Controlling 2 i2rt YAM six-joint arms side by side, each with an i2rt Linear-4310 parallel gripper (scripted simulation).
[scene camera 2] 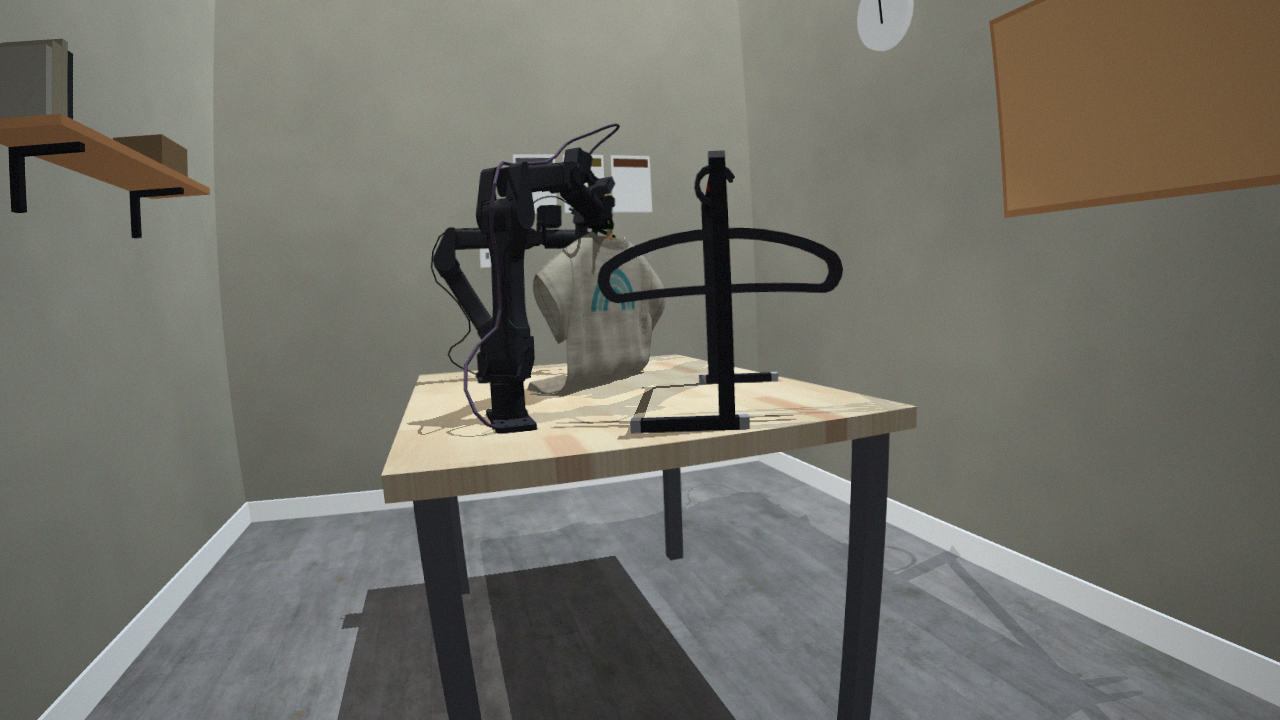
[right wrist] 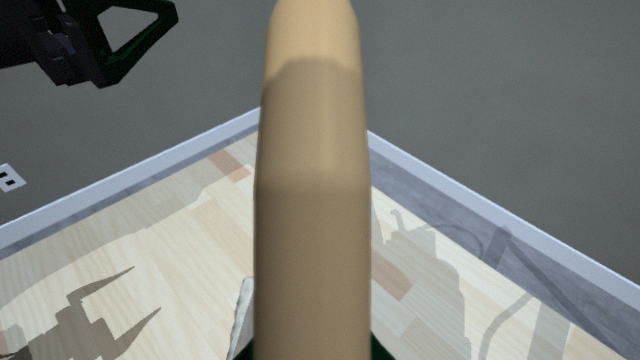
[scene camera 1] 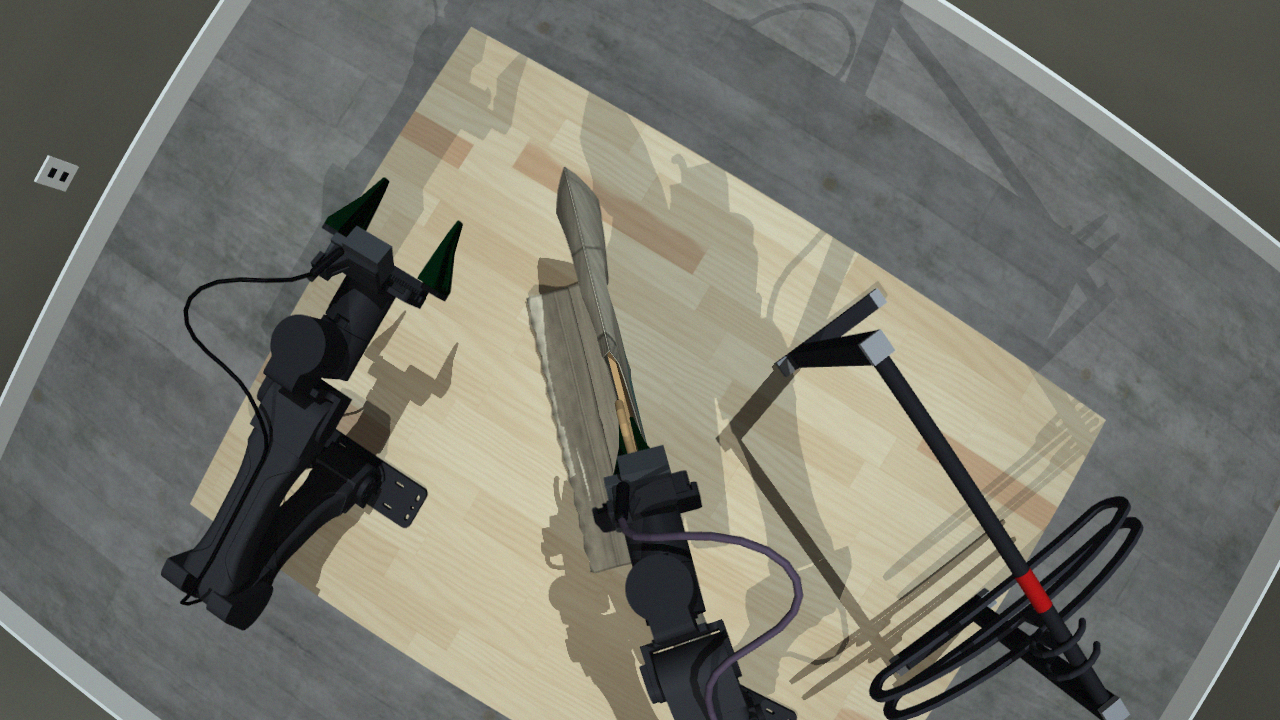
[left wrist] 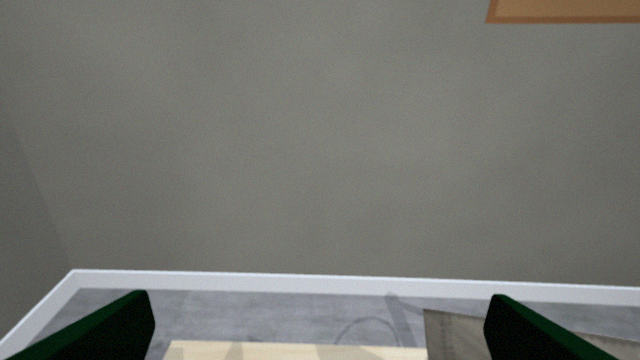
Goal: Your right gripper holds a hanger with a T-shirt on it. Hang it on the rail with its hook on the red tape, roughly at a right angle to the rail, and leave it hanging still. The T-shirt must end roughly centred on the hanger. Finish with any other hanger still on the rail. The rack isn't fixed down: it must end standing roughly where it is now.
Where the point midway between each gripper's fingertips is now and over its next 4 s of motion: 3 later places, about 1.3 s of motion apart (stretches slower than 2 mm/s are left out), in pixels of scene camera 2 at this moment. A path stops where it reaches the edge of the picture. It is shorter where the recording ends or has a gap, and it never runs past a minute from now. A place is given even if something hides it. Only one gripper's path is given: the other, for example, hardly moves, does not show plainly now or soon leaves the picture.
My right gripper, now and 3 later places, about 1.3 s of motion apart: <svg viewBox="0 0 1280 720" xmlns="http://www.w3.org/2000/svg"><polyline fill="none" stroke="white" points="611,227 588,200 608,201 659,219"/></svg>
